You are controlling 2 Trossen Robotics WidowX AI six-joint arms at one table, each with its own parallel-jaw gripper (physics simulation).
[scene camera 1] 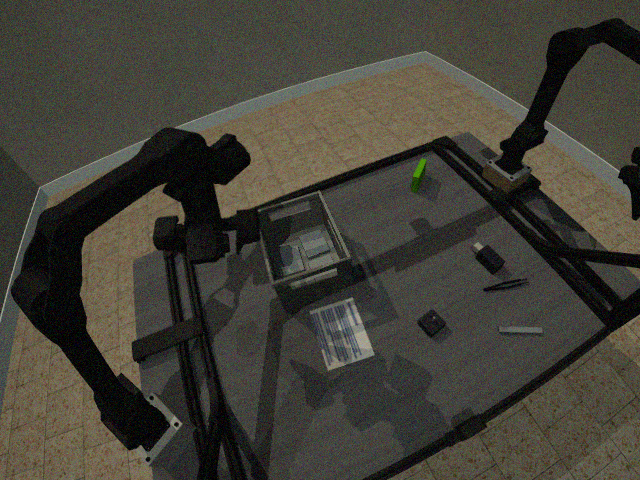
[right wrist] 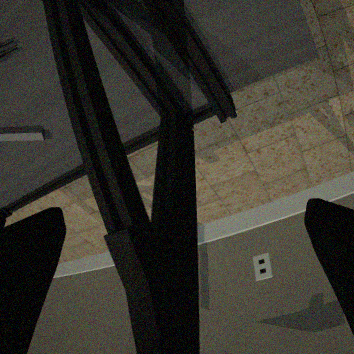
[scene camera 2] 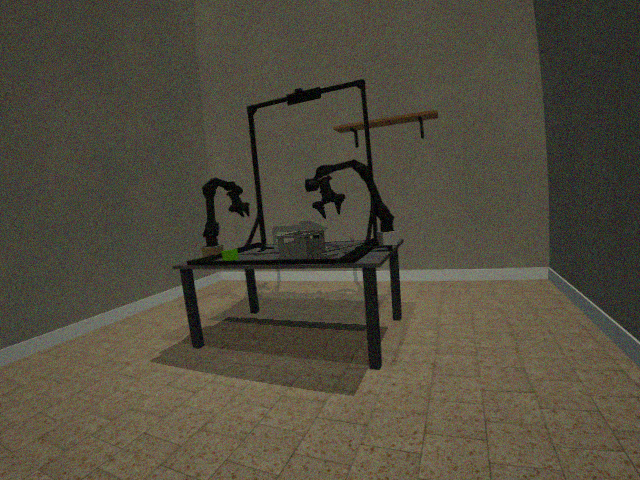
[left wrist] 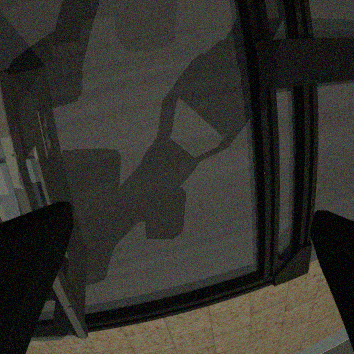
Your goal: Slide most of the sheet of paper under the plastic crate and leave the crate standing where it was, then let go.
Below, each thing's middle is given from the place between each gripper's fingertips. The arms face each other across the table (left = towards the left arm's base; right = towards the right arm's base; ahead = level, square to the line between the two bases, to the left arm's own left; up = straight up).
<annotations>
The plastic crate [scene camera 1: 301, 288] is 18 cm to the right of my left hand, 14 cm below it and 1 cm behind it. Round my left hand: sheet of paper [scene camera 1: 342, 337] 21 cm behind, 20 cm below, 13 cm to the right.
Now: right hand 330 mm short of the sheet of paper, 560 mm to the right of it and 230 mm above it. Round my right hand: plastic crate: 530 mm ahead, 510 mm to the left, 160 mm below.
</annotations>
